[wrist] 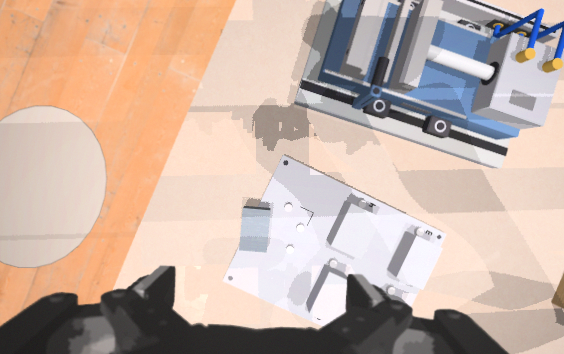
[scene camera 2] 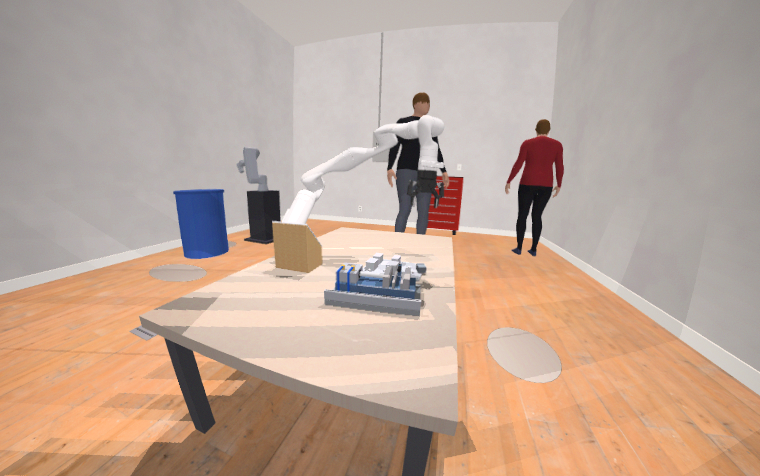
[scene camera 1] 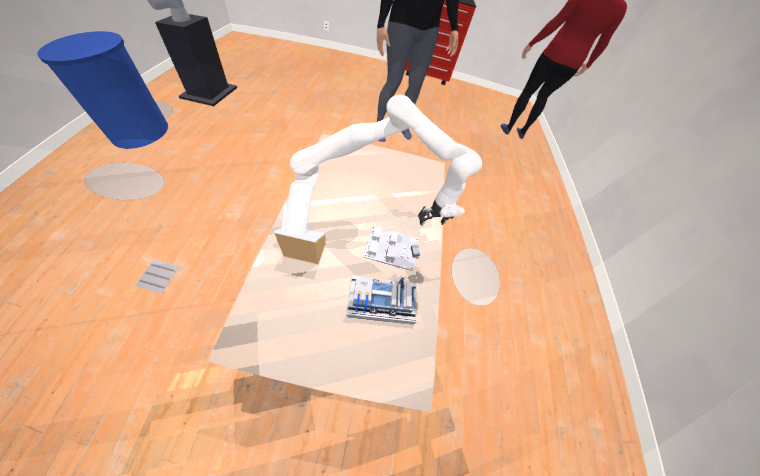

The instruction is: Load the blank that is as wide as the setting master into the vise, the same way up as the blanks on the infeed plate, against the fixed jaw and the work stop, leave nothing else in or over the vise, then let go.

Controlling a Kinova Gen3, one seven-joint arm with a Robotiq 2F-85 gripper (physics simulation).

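Where they show: gripper, fingertip midpoint: (wrist: 261,288) (scene camera 2: 424,207) (scene camera 1: 431,223); arm's base at its link origin: (scene camera 2: 291,230) (scene camera 1: 294,231).
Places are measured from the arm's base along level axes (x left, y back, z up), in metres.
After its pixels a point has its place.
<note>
My gripper (scene camera 1: 434,219) {x 0.153, y -0.544, z 0.121 m} (scene camera 2: 426,200) {x 0.153, y -0.544, z 0.121 m} (wrist: 261,288) {x 0.153, y -0.544, z 0.121 m} is open and empty, high above the table beyond the infeed plate (scene camera 1: 404,259) {x 0.115, y -0.503, z -0.159 m} (wrist: 312,182) {x 0.087, y -0.505, z -0.159 m}. Pale blanks (wrist: 352,231) {x 0.120, y -0.436, z -0.123 m} (wrist: 415,259) {x 0.116, y -0.346, z -0.123 m} (wrist: 330,300) {x 0.211, y -0.421, z -0.123 m} stand on the plate; the finger hides part of one in the wrist view. A grey-blue block (scene camera 1: 415,250) {x 0.169, y -0.544, z -0.135 m} (scene camera 2: 421,268) {x 0.149, y -0.552, z -0.139 m} (wrist: 255,229) {x 0.175, y -0.546, z -0.134 m} lies at the plate's edge; whether it is the setting master I cannot tell. The blue vise (scene camera 1: 383,292) {x -0.113, y -0.435, z -0.081 m} (scene camera 2: 371,284) {x -0.150, y -0.440, z -0.107 m} (wrist: 450,100) {x -0.078, y -0.407, z -0.107 m} has grey jaws and a work stop (wrist: 376,91) {x -0.030, y -0.501, z -0.068 m}. A narrow grey bar (wrist: 400,35) {x -0.107, y -0.502, z -0.087 m} stands near one jaw; whether it is loose is unclear.
The wooden arm base (scene camera 1: 301,247) {x -0.043, y -0.046, z -0.035 m} (scene camera 2: 297,247) {x -0.042, y -0.064, z -0.060 m} stands left of the plate. Blue hoses (wrist: 536,30) {x -0.170, y -0.376, z -0.058 m} rise at the vise's cylinder end. The table (scene camera 1: 347,358) {x -0.393, y -0.368, z -0.168 m} (scene camera 2: 314,342) {x -0.406, y -0.391, z -0.167 m} ends just right of the vise. Two people (scene camera 1: 415,33) (scene camera 1: 583,39) stand beyond it.
</note>
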